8 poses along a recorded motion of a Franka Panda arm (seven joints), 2.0 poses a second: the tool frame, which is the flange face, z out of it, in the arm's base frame.
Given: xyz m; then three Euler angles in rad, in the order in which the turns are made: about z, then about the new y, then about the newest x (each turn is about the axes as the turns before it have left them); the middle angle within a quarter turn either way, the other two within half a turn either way.
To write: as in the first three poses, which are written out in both.
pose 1, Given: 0.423 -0.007 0.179 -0.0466 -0.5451 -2.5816
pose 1, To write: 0.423 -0.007 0.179 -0.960 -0.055 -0.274 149.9
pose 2, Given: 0.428 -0.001 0.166 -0.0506 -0.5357 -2.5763
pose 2, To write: 0.428 -0.001 0.166 -0.961 -0.052 -0.270 149.6
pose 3, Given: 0.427 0.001 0.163 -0.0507 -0.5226 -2.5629
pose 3, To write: 0.427 0.001 0.163 -0.963 -0.052 -0.264 148.8
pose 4, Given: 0.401 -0.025 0.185 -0.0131 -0.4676 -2.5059
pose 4, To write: 0.401 -0.025 0.185 -0.970 -0.070 -0.233 144.8
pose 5, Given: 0.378 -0.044 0.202 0.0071 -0.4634 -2.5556
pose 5, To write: 0.378 -0.044 0.202 -0.971 -0.073 -0.228 147.3
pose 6, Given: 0.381 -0.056 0.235 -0.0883 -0.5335 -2.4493
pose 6, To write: 0.381 -0.056 0.235 -0.960 -0.052 -0.276 143.2
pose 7, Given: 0.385 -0.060 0.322 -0.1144 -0.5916 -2.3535
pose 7, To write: 0.385 -0.060 0.322 -0.949 -0.065 -0.309 138.9
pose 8, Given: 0.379 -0.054 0.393 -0.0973 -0.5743 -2.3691
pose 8, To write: 0.379 -0.054 0.393 -0.952 -0.068 -0.298 139.3
